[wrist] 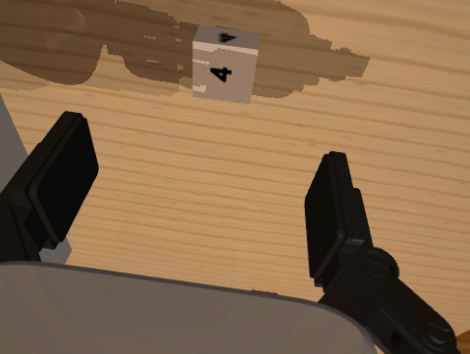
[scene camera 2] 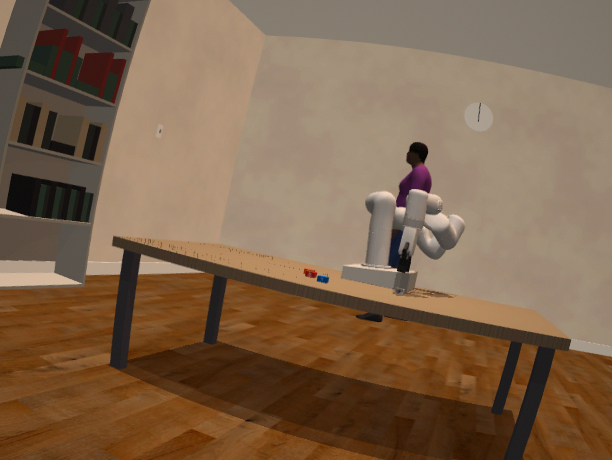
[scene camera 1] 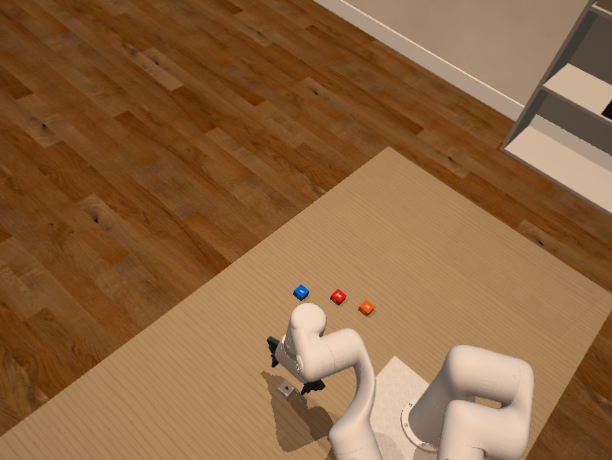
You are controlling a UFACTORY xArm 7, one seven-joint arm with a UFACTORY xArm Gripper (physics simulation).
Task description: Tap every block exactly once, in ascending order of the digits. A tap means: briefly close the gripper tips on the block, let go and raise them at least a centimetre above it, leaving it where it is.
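Note:
A grey block (scene camera 1: pixel 286 388) (scene camera 2: pixel 398 291) (wrist: pixel 222 72) marked 4 sits flat on the table, partly in the arm's shadow. My gripper (scene camera 1: pixel 288 379) (scene camera 2: pixel 403 270) (wrist: pixel 204 158) is open and empty, raised above the grey block, with its fingers wide apart. In the wrist view the block is beyond the fingertips, touching neither finger. A blue block (scene camera 1: pixel 301 292) (scene camera 2: pixel 323 279), a red block (scene camera 1: pixel 338 297) (scene camera 2: pixel 311 274) and an orange block (scene camera 1: pixel 366 308) lie apart on the table; their digits are too small to read. A thin red sliver shows at the gripper body's edge in the wrist view.
The arm's white base plate (scene camera 1: pixel 395 375) (scene camera 2: pixel 360 273) stands on the wooden table (scene camera 1: pixel 400 200) (scene camera 2: pixel 500 312), to the right of the grey block in scene camera 1. A bookshelf (scene camera 1: pixel 530 112) (scene camera 2: pixel 95 155) stands away from the table. A person stands behind the arm in scene camera 2.

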